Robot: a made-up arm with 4 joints.
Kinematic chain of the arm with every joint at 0, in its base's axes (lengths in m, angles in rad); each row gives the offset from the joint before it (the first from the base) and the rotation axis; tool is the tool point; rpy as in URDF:
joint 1: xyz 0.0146 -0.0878 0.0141 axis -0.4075 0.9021 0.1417
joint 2: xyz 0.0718 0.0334 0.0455 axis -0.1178 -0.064 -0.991
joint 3: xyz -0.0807 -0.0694 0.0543 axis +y
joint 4: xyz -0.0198 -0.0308 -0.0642 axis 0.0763 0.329 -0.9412
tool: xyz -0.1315 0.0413 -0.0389 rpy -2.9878 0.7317 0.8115
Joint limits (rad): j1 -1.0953..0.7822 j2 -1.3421..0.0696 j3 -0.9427..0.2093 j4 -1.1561..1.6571
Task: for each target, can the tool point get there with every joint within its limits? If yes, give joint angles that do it. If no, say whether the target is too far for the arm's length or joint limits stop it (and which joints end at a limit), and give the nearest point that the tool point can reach.
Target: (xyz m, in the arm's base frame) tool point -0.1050 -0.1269 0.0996
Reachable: yes | joints 0.5245 -0.1792 0.0352 0.2008
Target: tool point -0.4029 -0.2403 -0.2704
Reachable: no: too far | nearest point -0.1414 -0.1574 -0.0973 | short by 0.324 m
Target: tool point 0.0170 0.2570 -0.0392
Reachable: no: joint limits stop it (at a limit: joint 1, joint 2, joint 3) | nearest point 0.0559 0.0045 0.0129 | short by 0.261 m
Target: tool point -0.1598 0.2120 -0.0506
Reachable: no: joint limits stop it (at a limit: joint 1, joint 2, joint 3) | nearest point -0.0988 -0.0057 -0.0326 | short by 0.227 m
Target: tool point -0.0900 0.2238 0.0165
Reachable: no: joint limits stop it (at a limit: joint 1, joint 2) | nearest point -0.0806 -0.0031 0.0000 | short by 0.228 m
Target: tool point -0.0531 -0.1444 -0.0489
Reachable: yes | joints 0.0168 -0.2700 -0.5490 0.0443
